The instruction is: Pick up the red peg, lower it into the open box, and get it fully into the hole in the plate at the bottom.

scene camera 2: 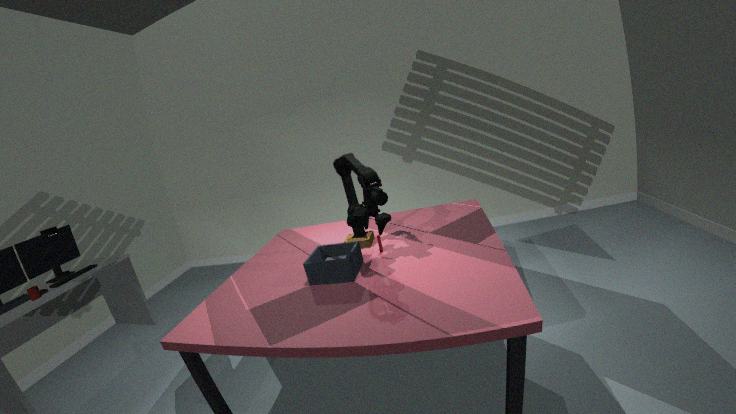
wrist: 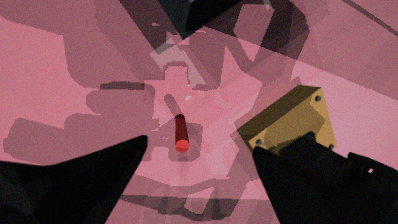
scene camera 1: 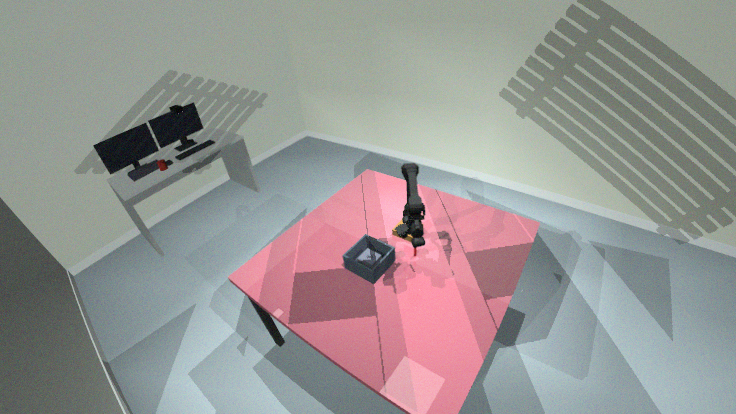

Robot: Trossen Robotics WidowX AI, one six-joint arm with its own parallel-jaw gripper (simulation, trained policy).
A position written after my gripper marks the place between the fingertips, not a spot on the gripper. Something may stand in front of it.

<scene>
I see my gripper (wrist: pixel 201 145) and a dark box (scene camera 2: pixel 318 271).
The dark box also shows in scene camera 1 (scene camera 1: pixel 387 251).
</scene>
